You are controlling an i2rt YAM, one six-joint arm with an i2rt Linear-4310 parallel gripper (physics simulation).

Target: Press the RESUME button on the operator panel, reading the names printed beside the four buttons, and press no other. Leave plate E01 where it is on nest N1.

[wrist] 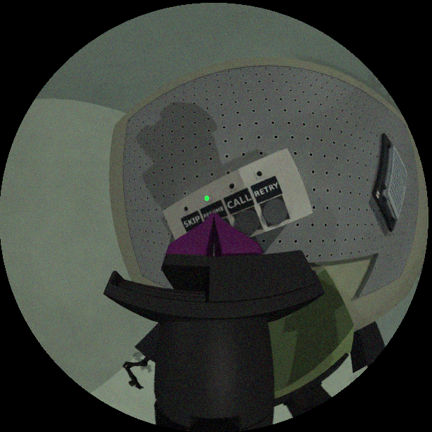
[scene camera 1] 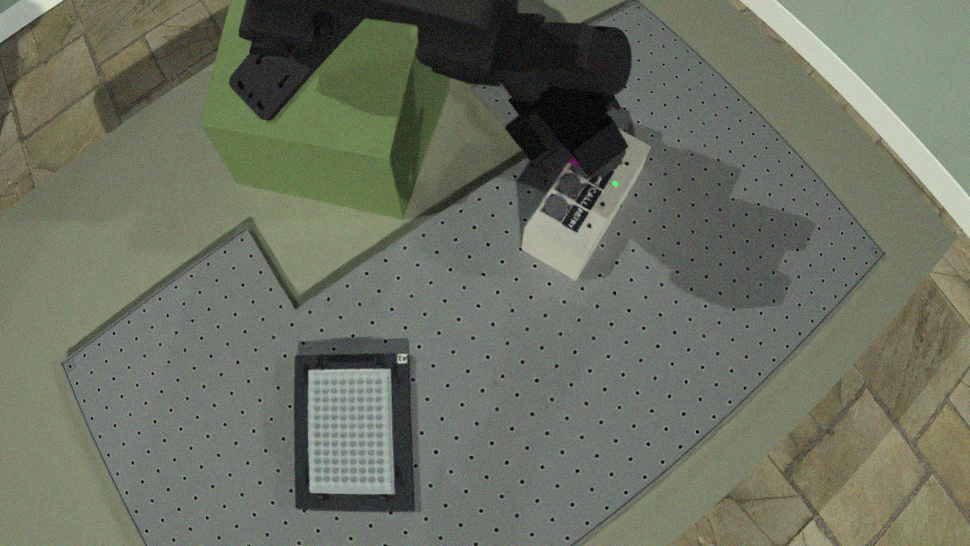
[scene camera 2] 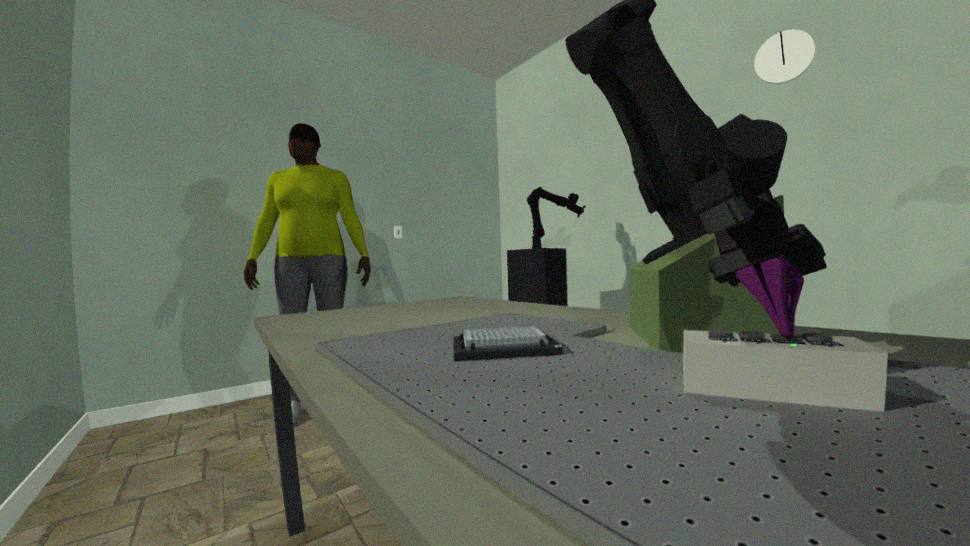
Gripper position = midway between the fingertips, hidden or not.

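Note:
In scene camera 1 I can see a white plate E01 (scene camera 1: 350,434), along with a white operator panel (scene camera 1: 567,244) and my gripper (scene camera 1: 597,171). Scene camera 2 gives me the white plate E01 (scene camera 2: 512,336) again, and there I also see a dark nest N1 (scene camera 2: 460,354), the white operator panel (scene camera 2: 845,372) and my gripper (scene camera 2: 787,337). The wrist view shows my gripper (wrist: 213,217) as well.

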